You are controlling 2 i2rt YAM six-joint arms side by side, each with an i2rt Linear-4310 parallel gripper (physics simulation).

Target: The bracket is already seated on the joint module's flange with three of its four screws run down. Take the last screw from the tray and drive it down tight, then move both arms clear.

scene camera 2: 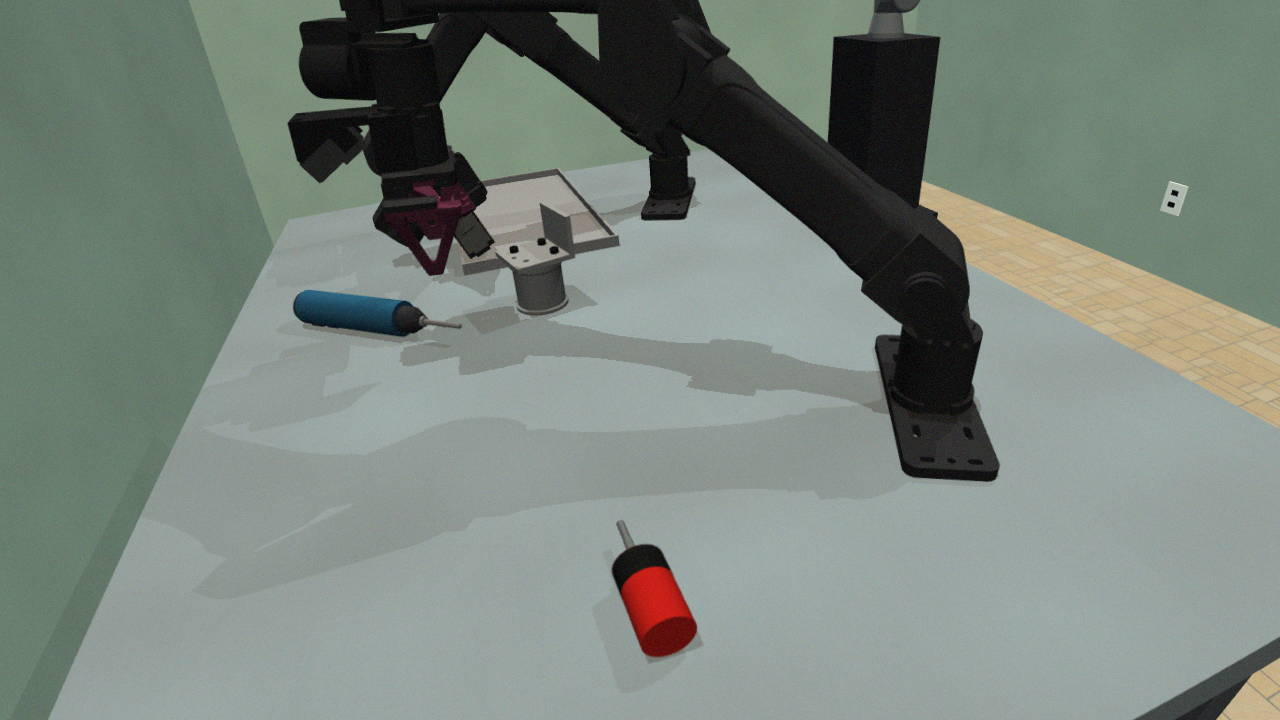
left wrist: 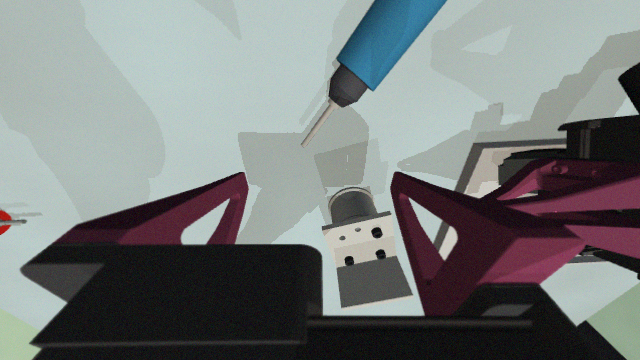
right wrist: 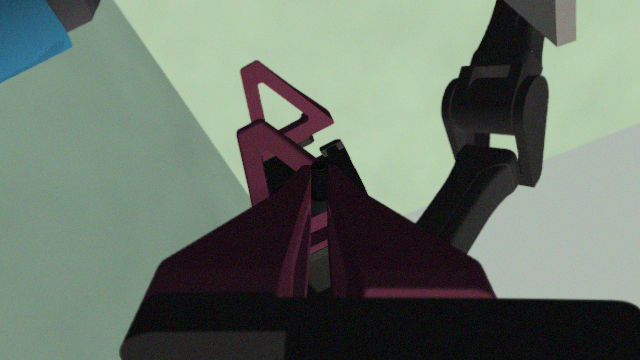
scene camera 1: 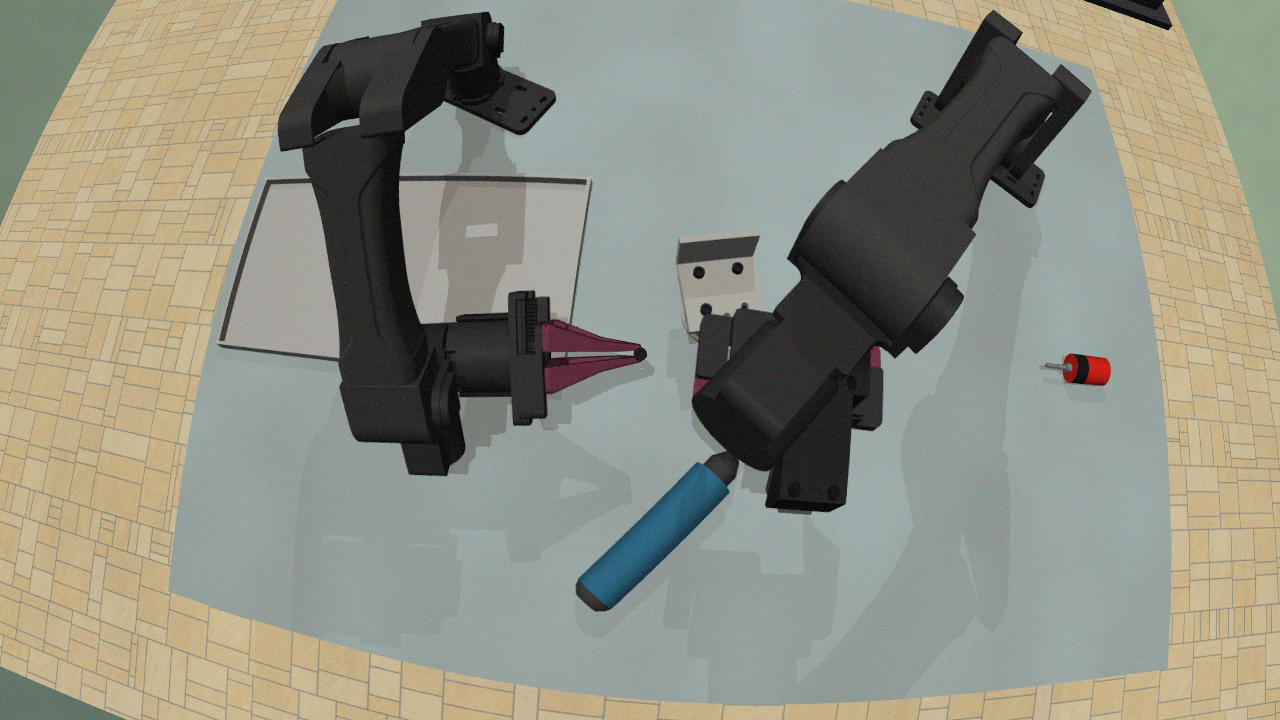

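Seen in the pictures: left gripper, fingertip midpoint: [scene camera 2: 435, 255] [left wrist: 319, 180] [right wrist: 248, 89]; right gripper, fingertip midpoint: [left wrist: 475, 214] [right wrist: 319, 180] [scene camera 1: 641, 353]; left arm's base at its link origin: [scene camera 2: 927, 402]; right arm's base at its link origin: [scene camera 2: 670, 199] [scene camera 1: 477, 89].
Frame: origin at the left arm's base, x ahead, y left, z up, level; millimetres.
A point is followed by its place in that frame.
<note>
The pale bracket [scene camera 1: 713, 288] @(x 411, y -177, z 66 mm) [scene camera 2: 533, 257] @(x 403, y -153, z 67 mm) [left wrist: 364, 245] @(x 410, y -173, z 66 mm) sits on the grey joint module [scene camera 2: 539, 288] @(x 398, y -143, z 33 mm) [left wrist: 352, 206] @(x 430, y -152, z 34 mm), with three black screw heads in it and small open holes at the edge away from its upright wall. My right gripper [scene camera 1: 639, 353] @(x 507, y -189, z 108 mm) [right wrist: 319, 180] @(x 507, y -189, z 108 mm) is shut on a black screw [right wrist: 319, 187] @(x 510, y -192, z 108 mm), held at its fingertips above the table, left of the bracket in scene camera 1. My left gripper [left wrist: 319, 180] @(x 481, y -81, z 99 mm) [scene camera 2: 435, 266] @(x 481, y -81, z 99 mm) is open and empty, pointing down beside the bracket; its arm hides its fingertips in scene camera 1. The shallow tray [scene camera 1: 268, 268] @(x 639, y -625, z 4 mm) [left wrist: 467, 175] @(x 514, y -266, z 10 mm) lies behind the right arm.
A blue screwdriver [scene camera 1: 657, 537] @(x 617, y -97, z 41 mm) [scene camera 2: 353, 311] @(x 602, y -80, z 32 mm) [left wrist: 390, 40] @(x 573, y -93, z 41 mm) lies on the table near the bracket, its shaft partly under the left arm in scene camera 1. A red and black tool [scene camera 1: 1087, 368] @(x 210, y 234, z 34 mm) [scene camera 2: 657, 604] @(x 194, y 259, z 34 mm) lies at the far right in scene camera 1. The two grippers are close together.
</note>
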